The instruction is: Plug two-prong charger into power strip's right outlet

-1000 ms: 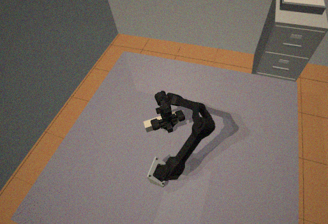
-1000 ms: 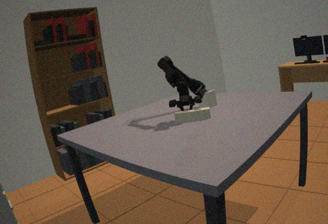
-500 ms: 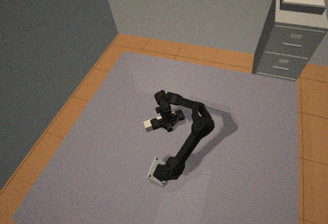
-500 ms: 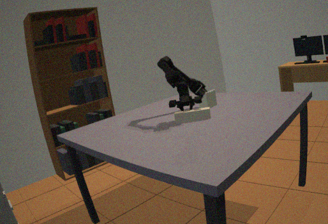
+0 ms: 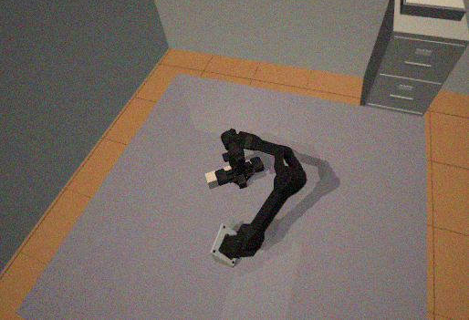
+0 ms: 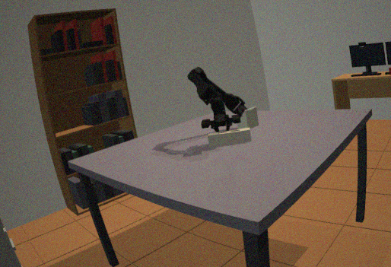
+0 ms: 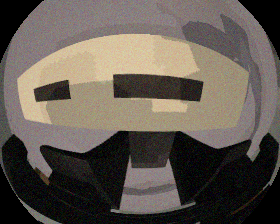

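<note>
The dark charger lies 10 mm to the left of my gripper tip, 10 mm ahead of it and 10 mm above it.
</note>
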